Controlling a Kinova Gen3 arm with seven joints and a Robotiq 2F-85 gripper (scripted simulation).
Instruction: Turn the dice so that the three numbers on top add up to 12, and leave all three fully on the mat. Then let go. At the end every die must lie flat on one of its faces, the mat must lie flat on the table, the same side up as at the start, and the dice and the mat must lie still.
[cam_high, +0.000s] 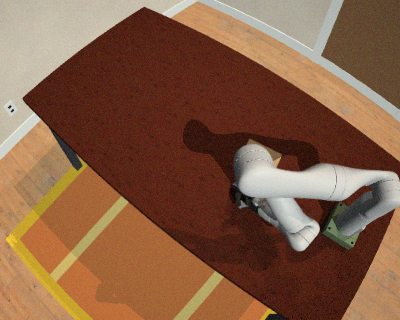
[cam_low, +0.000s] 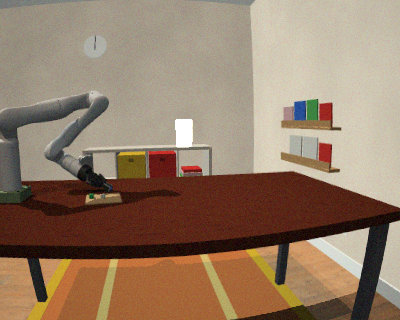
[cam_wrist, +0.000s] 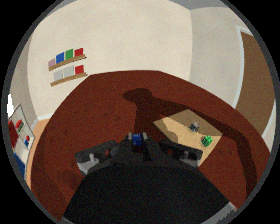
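Right now my hand is 13 cm to the left of the white die, 1 cm short of it and 1 cm above it. Round my hand: green die 13 cm to the right, 4 cm behind, 1 cm below; then tan mat 13 cm to the right, 2 cm below, 1 cm ahead; then blue die 1 cm below, 1 cm ahead.
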